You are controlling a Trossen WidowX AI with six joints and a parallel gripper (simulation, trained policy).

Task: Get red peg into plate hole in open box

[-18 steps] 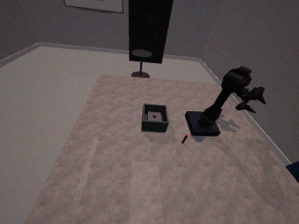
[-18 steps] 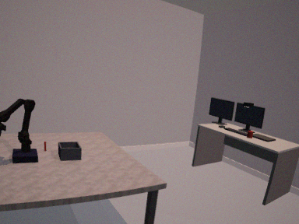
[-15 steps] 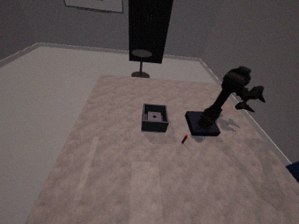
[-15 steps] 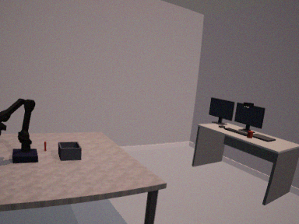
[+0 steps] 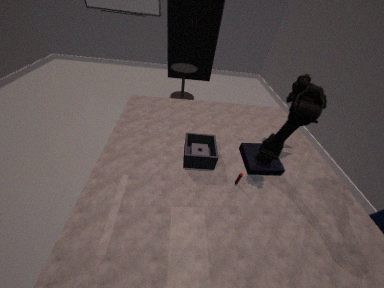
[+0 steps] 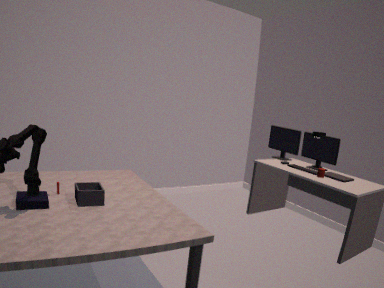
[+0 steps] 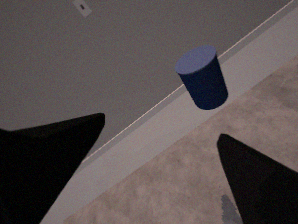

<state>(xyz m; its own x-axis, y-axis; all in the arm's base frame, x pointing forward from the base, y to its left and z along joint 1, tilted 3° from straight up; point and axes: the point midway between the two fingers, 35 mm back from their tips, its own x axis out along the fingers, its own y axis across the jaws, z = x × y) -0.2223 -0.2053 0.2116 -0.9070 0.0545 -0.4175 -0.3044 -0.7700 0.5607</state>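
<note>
My gripper tip is 390 mm short of the red peg, 330 mm to the right of it and 220 mm above it. Also, from my gripper tip: light plate (590 mm ahead, 210 mm to the left, 210 mm below); then dark box (590 mm ahead, 210 mm to the left, 230 mm below).
</note>
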